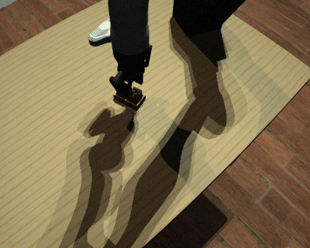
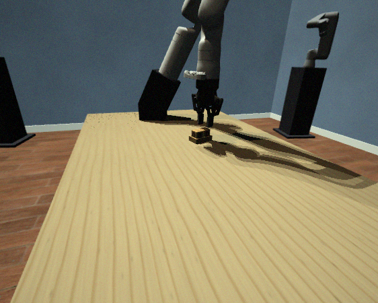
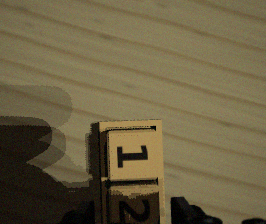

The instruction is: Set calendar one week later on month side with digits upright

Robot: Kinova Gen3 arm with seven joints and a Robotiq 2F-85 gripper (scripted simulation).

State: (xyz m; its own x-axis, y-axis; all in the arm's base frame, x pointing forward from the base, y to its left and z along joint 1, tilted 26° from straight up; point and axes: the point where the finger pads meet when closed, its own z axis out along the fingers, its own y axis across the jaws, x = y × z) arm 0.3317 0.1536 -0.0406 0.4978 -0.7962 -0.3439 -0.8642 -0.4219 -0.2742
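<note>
My gripper is now 4 cm above the cube. Also, from my hand: wooden tray: 1 cm ahead, 1 cm to the right, 6 cm below.
</note>
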